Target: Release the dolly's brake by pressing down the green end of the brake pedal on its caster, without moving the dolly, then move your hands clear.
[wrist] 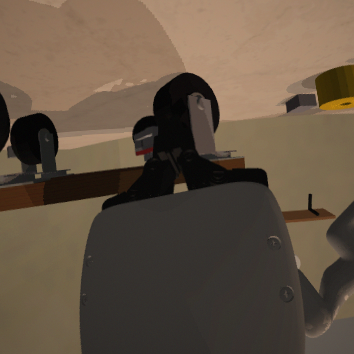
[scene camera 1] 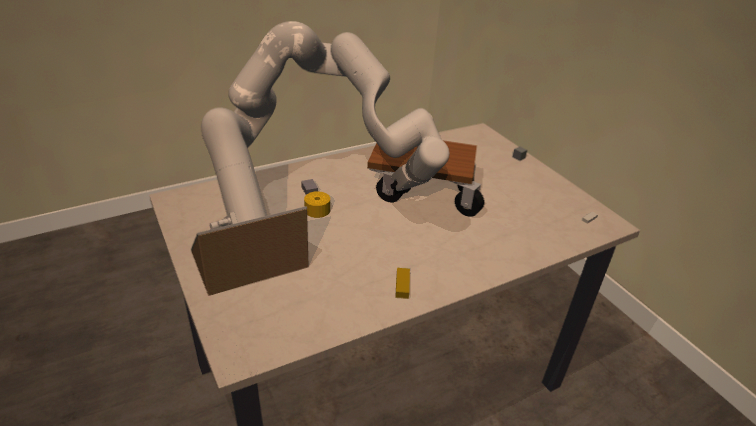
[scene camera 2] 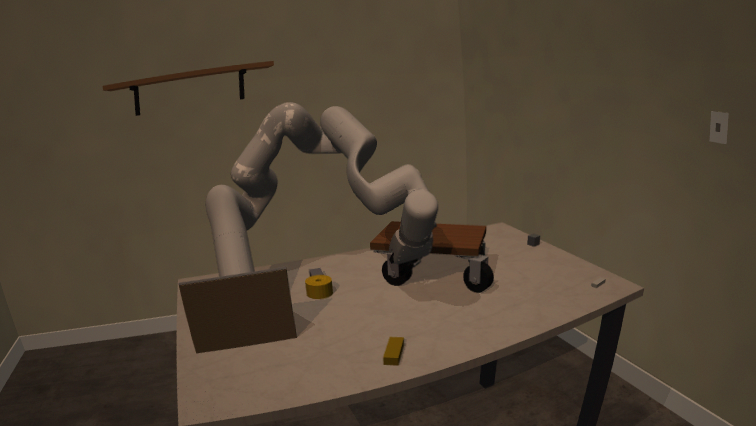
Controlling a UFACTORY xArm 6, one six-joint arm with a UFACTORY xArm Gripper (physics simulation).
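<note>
The dolly, with a brown wooden deck [scene camera 1: 460,156] [scene camera 2: 460,238] [wrist: 100,181], stands upright on black caster wheels at the back of the table. Its left front caster [scene camera 1: 387,196] [scene camera 2: 392,280] [wrist: 182,87] has a grey fork and is right at my fingers. My gripper [scene camera 1: 396,185] [wrist: 173,128] is shut and empty, low beside this caster and under the deck's edge; whether it touches is unclear. A grey part with a red end [wrist: 145,148] shows just left of the fingers in the wrist view. The pedal's green end does not show; the fingers may hide it.
The right front caster [scene camera 1: 469,202] [scene camera 2: 478,276] stands right of the gripper. A yellow cylinder [scene camera 1: 317,205] [scene camera 2: 319,287] [wrist: 335,90] and grey block [scene camera 1: 309,185] lie left. A brown panel [scene camera 1: 256,251] [scene camera 2: 240,312] stands near the arm's base. A yellow block [scene camera 1: 403,282] [scene camera 2: 393,350] lies in front.
</note>
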